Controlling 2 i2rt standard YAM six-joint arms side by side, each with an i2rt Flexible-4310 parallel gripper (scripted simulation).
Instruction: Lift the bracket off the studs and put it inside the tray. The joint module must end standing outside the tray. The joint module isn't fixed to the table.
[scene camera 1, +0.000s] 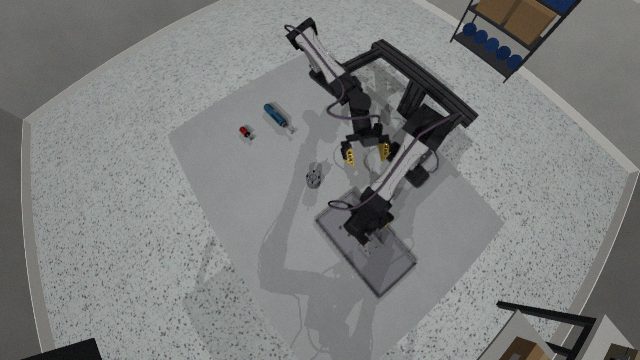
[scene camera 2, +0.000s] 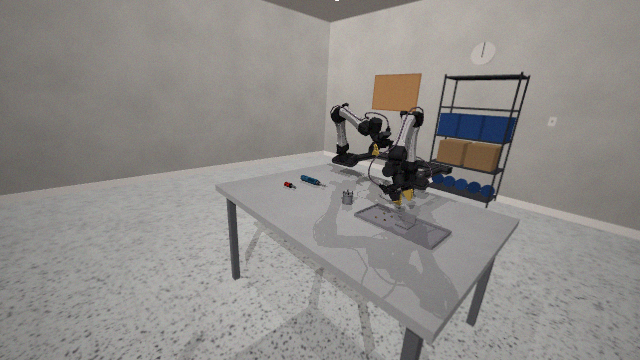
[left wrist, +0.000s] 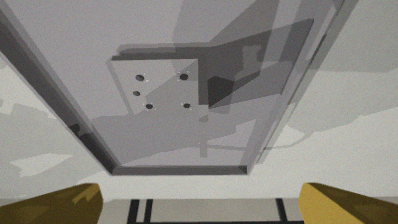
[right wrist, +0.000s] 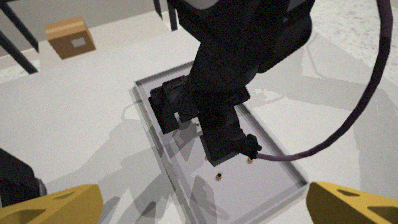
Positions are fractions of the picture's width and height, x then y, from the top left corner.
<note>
In view: the left gripper (left wrist: 0.50, 0.86), the right gripper (right wrist: 0.51, 0.86), a tray (scene camera 2: 0.67, 0.65) and a grey bracket (left wrist: 0.41, 0.39).
The tray shows as well in the left wrist view (left wrist: 0.64, 0.28) and in the right wrist view (right wrist: 0.65, 0.82). The left gripper shows as well in the right wrist view (right wrist: 0.49, 0.48).
</note>
